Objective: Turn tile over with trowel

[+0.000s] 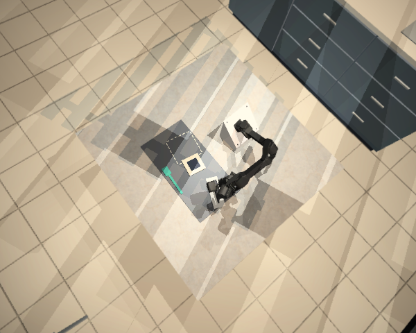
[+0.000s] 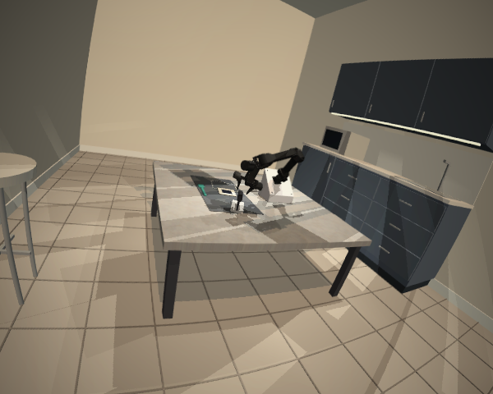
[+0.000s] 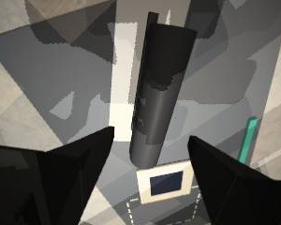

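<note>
Now: gripper tip 50 mm above the trowel and 10 mm to the left of it. Round my gripper tip: tile 220 mm to the right, 90 mm below, 30 mm behind; then teal flat tool 260 mm to the right, 140 mm ahead, 90 mm below; then grey mat 220 mm to the right, 110 mm below.
</note>
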